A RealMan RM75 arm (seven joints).
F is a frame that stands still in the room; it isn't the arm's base.
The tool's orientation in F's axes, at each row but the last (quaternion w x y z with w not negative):
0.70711 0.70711 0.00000 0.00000
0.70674 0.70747 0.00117 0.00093
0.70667 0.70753 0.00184 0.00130
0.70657 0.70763 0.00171 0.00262
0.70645 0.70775 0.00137 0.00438
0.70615 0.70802 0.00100 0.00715
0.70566 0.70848 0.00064 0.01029
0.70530 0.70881 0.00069 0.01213
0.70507 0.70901 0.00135 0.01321
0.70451 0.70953 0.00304 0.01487
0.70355 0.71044 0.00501 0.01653
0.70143 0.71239 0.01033 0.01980
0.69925 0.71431 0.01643 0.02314
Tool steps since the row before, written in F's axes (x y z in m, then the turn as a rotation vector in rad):
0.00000 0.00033 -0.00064 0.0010 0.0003 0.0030
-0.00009 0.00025 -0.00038 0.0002 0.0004 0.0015
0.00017 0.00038 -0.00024 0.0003 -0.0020 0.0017
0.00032 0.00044 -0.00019 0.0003 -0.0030 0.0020
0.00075 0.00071 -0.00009 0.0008 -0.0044 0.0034
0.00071 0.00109 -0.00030 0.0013 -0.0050 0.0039
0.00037 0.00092 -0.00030 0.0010 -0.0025 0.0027
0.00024 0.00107 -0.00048 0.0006 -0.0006 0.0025
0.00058 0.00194 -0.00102 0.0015 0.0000 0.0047
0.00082 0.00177 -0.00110 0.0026 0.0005 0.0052
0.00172 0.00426 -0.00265 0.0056 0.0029 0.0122
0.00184 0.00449 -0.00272 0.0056 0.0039 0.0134
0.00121 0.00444 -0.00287 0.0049 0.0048 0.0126
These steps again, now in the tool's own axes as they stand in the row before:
0.00000 -0.00064 -0.00033 0.0010 0.0030 -0.0003
-0.00009 -0.00038 -0.00025 0.0002 0.0015 -0.0004
0.00017 -0.00024 -0.00038 0.0003 0.0017 0.0020
0.00032 -0.00019 -0.00044 0.0003 0.0020 0.0030
0.00076 -0.00009 -0.00070 0.0008 0.0034 0.0044
0.00072 -0.00031 -0.00108 0.0013 0.0039 0.0050
0.00038 -0.00031 -0.00091 0.0010 0.0027 0.0025
0.00025 -0.00049 -0.00106 0.0006 0.0025 0.0006
0.00060 -0.00104 -0.00192 0.0016 0.0047 0.0000
0.00085 -0.00113 -0.00174 0.0027 0.0052 -0.0005
0.00180 -0.00272 -0.00418 0.0059 0.0121 -0.0028
0.00199 -0.00281 -0.00437 0.0059 0.0133 -0.0039
0.00143 -0.00298 -0.00430 0.0053 0.0124 -0.0048

